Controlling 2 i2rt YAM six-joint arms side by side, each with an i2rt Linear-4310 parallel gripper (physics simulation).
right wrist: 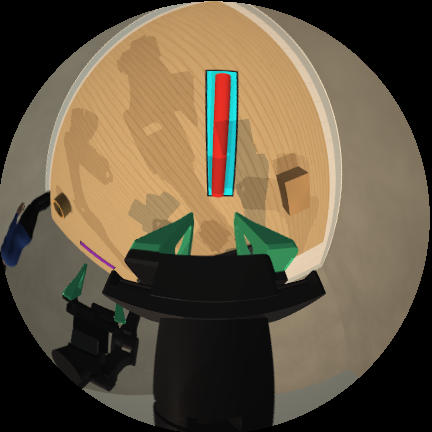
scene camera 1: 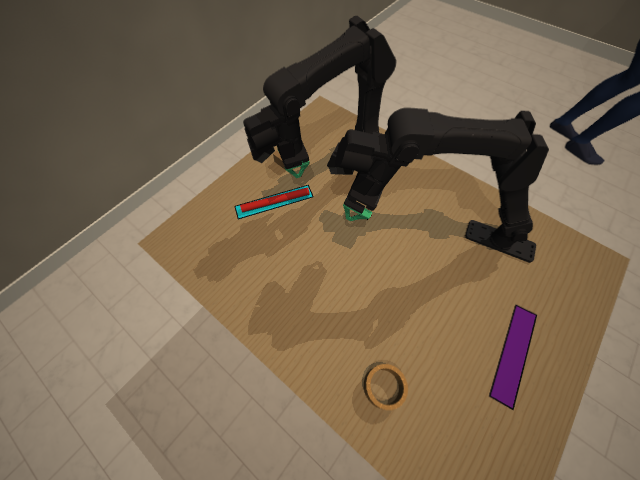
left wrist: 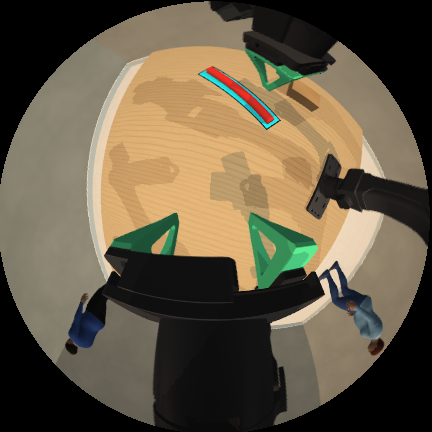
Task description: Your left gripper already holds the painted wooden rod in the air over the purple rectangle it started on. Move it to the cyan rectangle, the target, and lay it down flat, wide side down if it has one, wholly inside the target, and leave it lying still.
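Observation:
The red painted rod lies flat, lengthwise on the cyan rectangle. In scene camera 1 it looks inside the outline; in the right wrist view its near end reaches the short edge, so a small overhang there is hard to judge. My right gripper is partly open and empty, above the table beyond one end of the rod. My left gripper is open and empty, in the air away from the rod. The purple rectangle bears no rod.
An orange-brown ring stands toward the bottom of scene camera 1. A brown block lies near the right gripper. The two arms are close together, and a dark arm base stands at the right.

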